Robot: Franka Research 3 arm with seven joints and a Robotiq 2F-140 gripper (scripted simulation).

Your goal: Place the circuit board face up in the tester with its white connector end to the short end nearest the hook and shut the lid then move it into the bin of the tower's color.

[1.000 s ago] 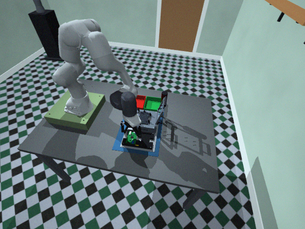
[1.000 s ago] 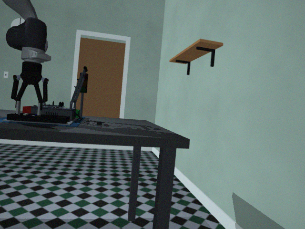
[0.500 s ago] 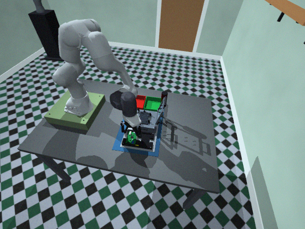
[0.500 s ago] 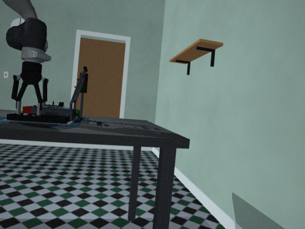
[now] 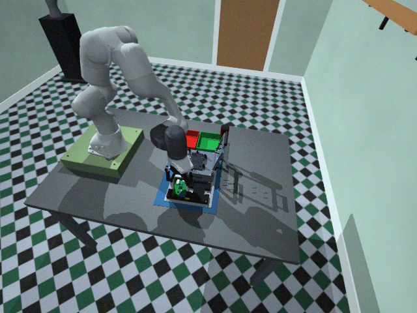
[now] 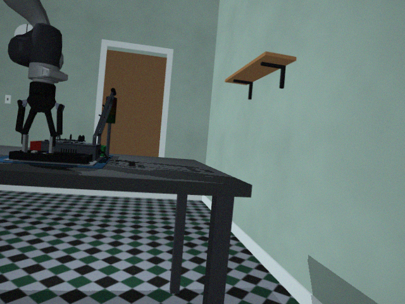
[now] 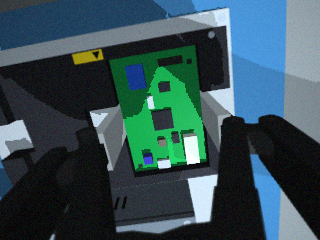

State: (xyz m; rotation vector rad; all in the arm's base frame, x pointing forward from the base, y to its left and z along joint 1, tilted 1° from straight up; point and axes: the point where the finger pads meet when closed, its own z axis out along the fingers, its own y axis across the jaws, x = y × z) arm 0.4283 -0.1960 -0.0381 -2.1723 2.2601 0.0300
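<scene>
The green circuit board is 2 cm below my hand. Also, from my hand: tester lid 19 cm ahead, 16 cm to the left, 14 cm above; tester plate 17 cm to the left, 7 cm ahead, 3 cm above; black latch hook 23 cm to the left, 5 cm above, 1 cm ahead.
</scene>
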